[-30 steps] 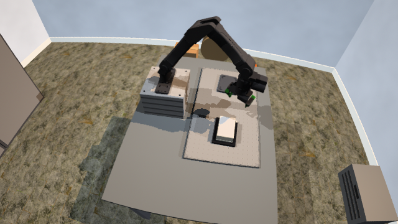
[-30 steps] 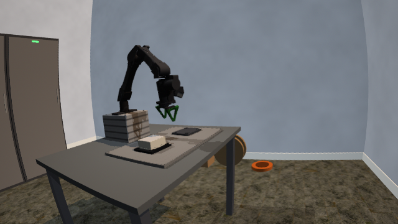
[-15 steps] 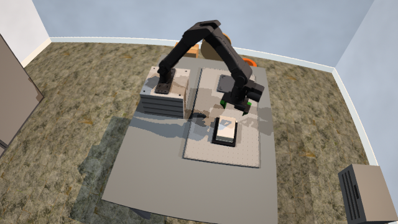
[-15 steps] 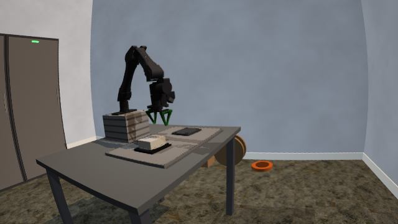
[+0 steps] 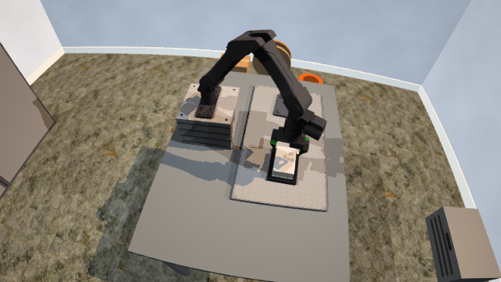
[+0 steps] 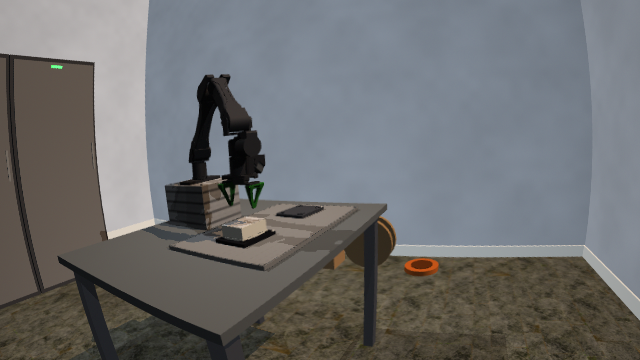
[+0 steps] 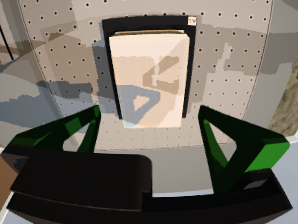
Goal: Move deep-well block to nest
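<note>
Now: the deep-well block 8 cm below my hand. Round my hand: nest N2: 1 cm ahead, 37 cm to the left, 10 cm below; nest N1: 10 cm below.
</note>
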